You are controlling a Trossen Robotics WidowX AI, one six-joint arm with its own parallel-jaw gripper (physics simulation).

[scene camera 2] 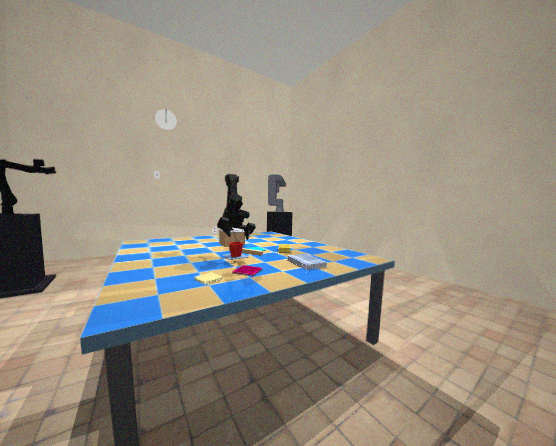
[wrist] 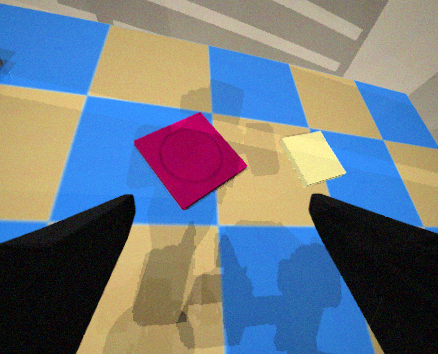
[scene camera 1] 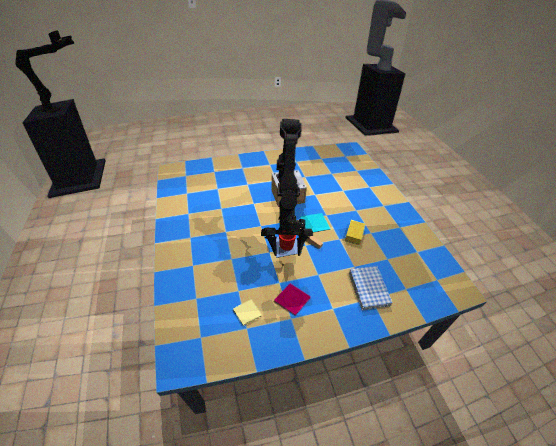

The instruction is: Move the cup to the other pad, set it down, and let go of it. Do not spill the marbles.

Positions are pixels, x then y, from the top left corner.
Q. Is my gripper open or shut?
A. Open.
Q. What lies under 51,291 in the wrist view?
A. My gripper.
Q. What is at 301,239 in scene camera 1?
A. My gripper.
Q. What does my gripper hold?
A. Nothing.
